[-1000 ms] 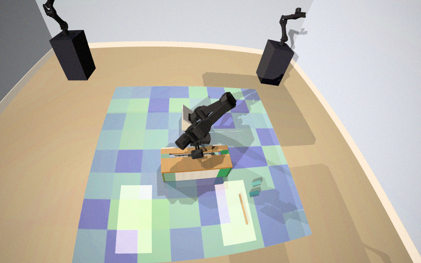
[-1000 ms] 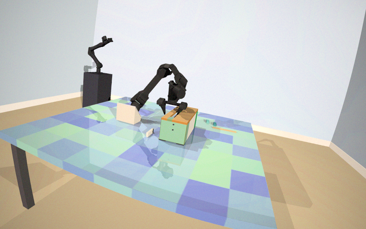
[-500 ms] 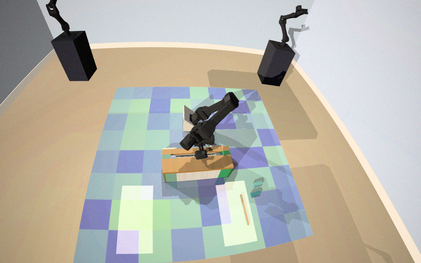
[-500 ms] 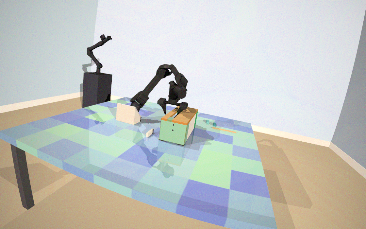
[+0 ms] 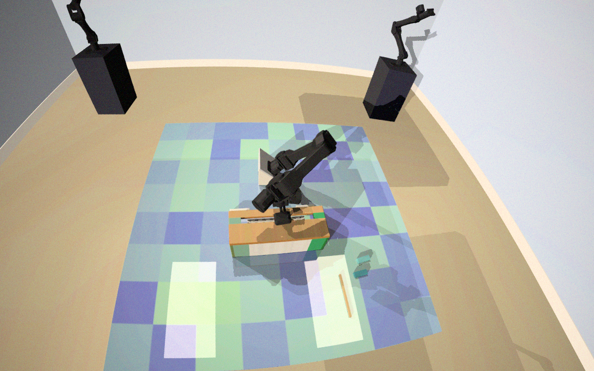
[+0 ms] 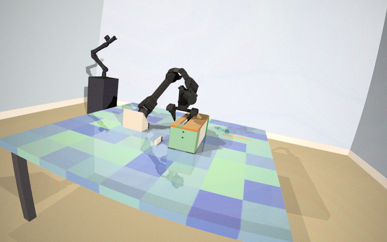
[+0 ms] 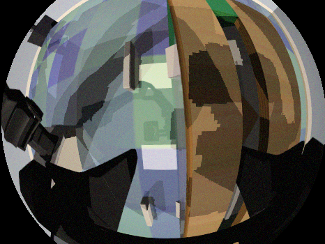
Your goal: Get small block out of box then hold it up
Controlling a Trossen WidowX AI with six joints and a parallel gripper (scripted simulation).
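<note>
Right now the box is 4 cm ahead of my gripper tip, 2 cm to the right of it and 3 cm below it. Round my gripper tip: small block (5 cm ahead, 3 cm to the left); then thin stick (33 cm ahead, 25 cm to the left, 8 cm below).
</note>
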